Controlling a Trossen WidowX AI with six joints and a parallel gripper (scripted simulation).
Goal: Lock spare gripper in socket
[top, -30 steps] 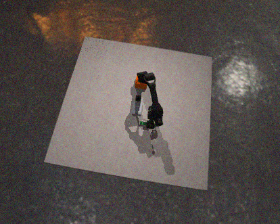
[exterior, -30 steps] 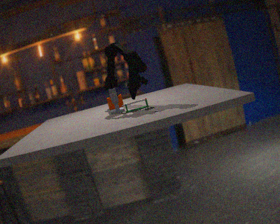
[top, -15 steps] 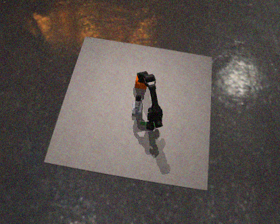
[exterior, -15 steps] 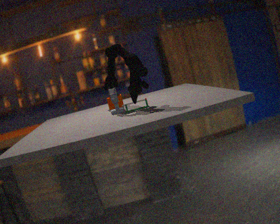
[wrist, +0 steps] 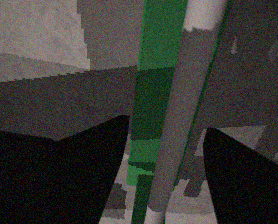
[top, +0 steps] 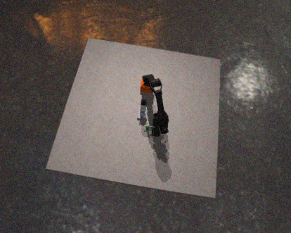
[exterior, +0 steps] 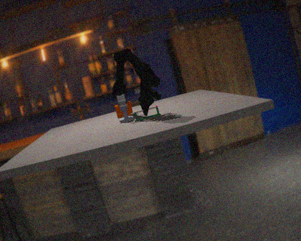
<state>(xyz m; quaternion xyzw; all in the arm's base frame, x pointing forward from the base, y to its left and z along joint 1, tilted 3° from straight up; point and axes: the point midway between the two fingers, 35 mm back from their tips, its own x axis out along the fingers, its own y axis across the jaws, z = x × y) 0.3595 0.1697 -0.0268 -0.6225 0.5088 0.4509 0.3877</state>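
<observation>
Right now my gripper tip is 1 cm to the right of the green pin cradle and 1 cm below it. Round my gripper tip: mount (9 cm behind, 12 cm to the right, 4 cm above); then spare gripper (11 cm behind, 12 cm to the right, 10 cm above).
</observation>
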